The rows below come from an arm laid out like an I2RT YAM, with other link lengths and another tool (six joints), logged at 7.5 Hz.
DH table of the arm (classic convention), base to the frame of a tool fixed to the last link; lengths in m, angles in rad. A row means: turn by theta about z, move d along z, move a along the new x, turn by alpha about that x. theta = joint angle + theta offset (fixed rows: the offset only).
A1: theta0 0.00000; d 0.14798; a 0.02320; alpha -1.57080
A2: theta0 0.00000; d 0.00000; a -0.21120; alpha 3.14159
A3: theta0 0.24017; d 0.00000; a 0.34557; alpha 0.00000
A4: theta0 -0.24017; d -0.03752; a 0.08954; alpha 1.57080
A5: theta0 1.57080; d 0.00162; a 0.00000; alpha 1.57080
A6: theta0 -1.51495; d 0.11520; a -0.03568; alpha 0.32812
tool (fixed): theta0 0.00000; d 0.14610; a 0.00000; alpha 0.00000
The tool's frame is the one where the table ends.
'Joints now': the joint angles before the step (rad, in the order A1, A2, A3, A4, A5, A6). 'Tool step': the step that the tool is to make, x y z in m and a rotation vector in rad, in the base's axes. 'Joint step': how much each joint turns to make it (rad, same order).
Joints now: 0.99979, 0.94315, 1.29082, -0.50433, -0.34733, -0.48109
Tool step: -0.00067, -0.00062, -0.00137, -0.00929, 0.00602, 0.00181
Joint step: -0.00061, 0.00710, 0.01107, -0.01517, -0.00240, -0.00037
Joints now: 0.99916, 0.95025, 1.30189, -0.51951, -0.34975, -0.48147
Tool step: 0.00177, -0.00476, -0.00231, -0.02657, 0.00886, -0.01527
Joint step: -0.00044, 0.01154, 0.03061, -0.04768, 0.01584, -0.00438
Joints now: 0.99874, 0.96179, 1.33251, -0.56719, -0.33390, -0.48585
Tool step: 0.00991, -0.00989, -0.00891, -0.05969, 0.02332, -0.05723
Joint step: -0.00012, 0.02784, 0.05669, -0.09151, 0.05849, 0.00054
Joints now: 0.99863, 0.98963, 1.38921, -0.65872, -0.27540, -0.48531
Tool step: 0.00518, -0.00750, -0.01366, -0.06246, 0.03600, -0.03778
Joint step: 0.00015, 0.03610, 0.05016, -0.08408, 0.03732, 0.00786
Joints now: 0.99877, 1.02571, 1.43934, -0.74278, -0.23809, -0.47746
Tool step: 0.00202, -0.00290, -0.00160, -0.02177, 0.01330, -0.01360
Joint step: -0.00128, 0.02282, 0.03527, -0.03711, 0.01182, 0.00364
